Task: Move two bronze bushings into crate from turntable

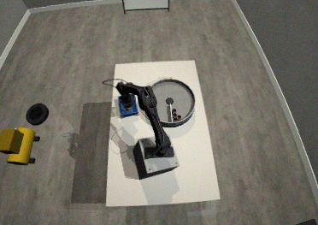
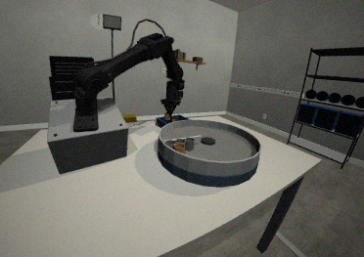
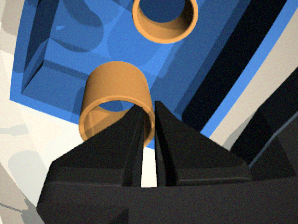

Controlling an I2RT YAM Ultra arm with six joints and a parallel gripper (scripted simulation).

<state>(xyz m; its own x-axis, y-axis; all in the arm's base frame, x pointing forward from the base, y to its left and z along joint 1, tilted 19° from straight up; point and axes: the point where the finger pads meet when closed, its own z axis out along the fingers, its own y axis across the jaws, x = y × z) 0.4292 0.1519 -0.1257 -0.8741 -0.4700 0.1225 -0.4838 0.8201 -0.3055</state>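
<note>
Right now my hand is 6 cm above the blue crate, 4 cm short of it and 2 cm to the right of it. The rest, counted from my hand: turntable (33 cm to the right, 3 cm below, 2 cm ahead).
</note>
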